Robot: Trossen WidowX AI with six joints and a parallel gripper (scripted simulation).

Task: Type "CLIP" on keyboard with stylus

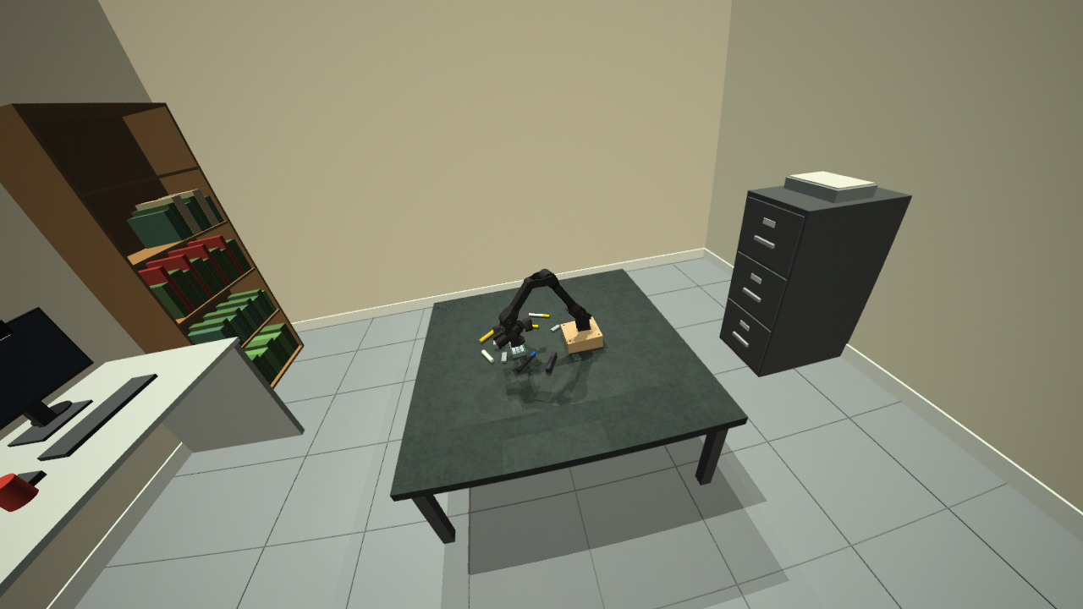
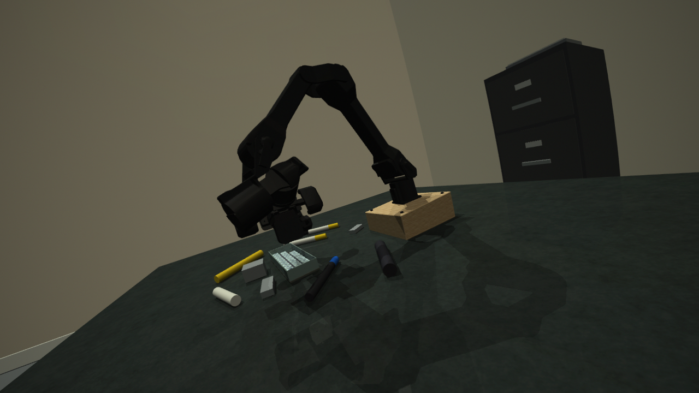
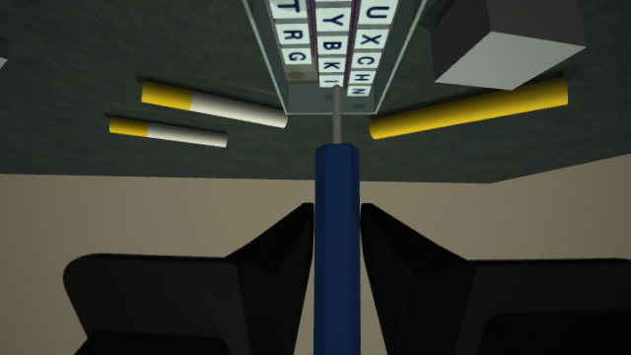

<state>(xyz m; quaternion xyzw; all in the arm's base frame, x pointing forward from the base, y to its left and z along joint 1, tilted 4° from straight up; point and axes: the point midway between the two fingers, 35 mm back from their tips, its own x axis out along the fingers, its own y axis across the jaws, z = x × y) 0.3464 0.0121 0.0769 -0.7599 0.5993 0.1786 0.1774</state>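
Right now my gripper tip is 90 mm above the grey block, 80 mm short of it and 10 mm to the right of it. From my gripper tip the other things lie so: yellow marker 130 mm ahead, 100 mm to the right, 90 mm below; white cylinder 130 mm ahead, 90 mm to the left, 90 mm below; blue stylus 10 mm below.
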